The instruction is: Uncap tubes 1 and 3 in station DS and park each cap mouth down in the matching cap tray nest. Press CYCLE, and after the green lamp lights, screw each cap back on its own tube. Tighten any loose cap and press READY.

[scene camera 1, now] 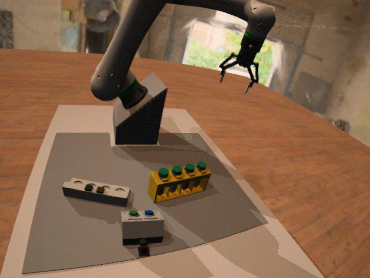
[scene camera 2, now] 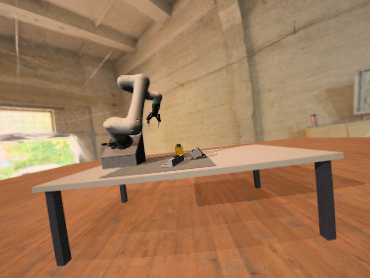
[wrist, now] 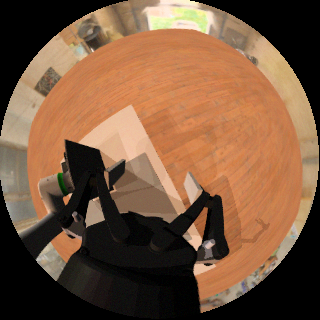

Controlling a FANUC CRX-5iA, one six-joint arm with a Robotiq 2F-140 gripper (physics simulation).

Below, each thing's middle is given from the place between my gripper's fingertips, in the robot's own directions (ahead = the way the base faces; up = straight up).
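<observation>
As for the grey control box (scene camera 1: 142, 229), my hand is well short of it, a long way to the left of it and far above it.
</observation>
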